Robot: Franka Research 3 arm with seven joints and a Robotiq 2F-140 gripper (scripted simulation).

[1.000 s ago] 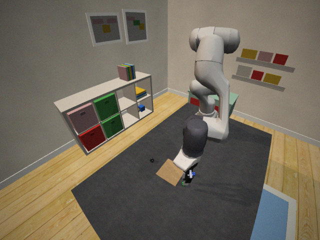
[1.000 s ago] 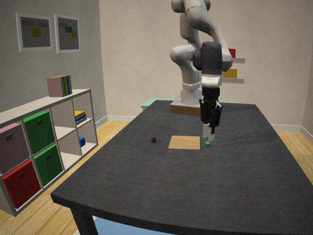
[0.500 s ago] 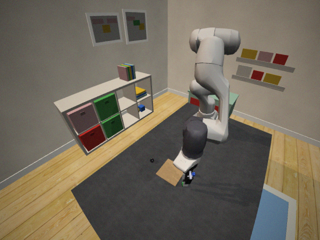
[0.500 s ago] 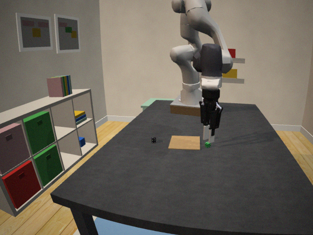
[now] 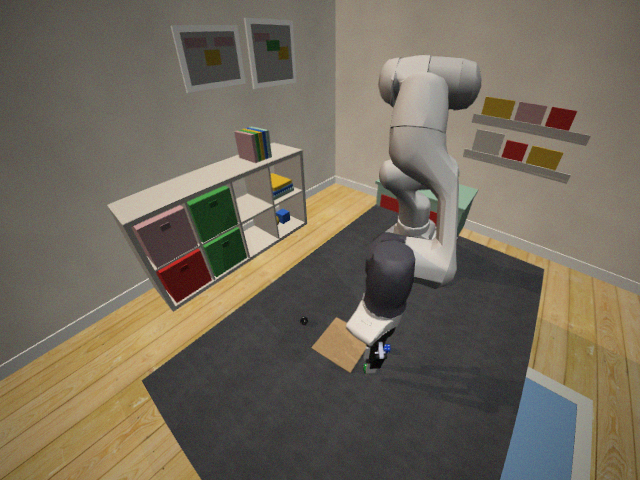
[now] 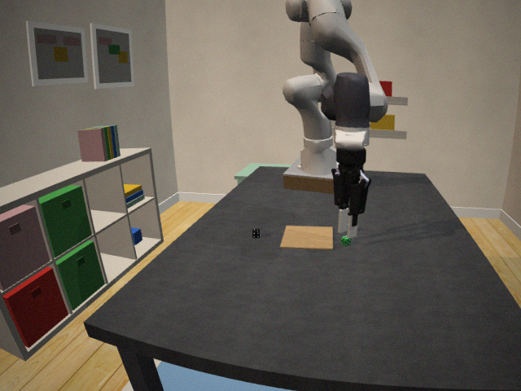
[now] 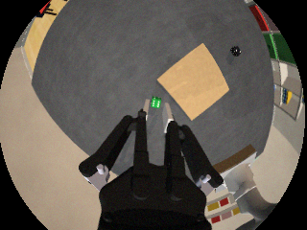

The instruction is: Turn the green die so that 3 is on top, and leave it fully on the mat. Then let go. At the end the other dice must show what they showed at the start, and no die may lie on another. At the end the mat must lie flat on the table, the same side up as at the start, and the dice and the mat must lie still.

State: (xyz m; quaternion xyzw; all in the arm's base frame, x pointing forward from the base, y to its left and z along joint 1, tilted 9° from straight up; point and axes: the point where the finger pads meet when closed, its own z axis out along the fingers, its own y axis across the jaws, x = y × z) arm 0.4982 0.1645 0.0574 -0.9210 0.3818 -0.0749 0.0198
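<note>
Right now the green die is 50 mm below my hand. Also, from my hand: blue die (90 mm behind, 50 mm below); tan mat (10 mm behind, 110 mm to the right, 60 mm below); black die (10 mm ahead, 260 mm to the right, 50 mm below).
</note>
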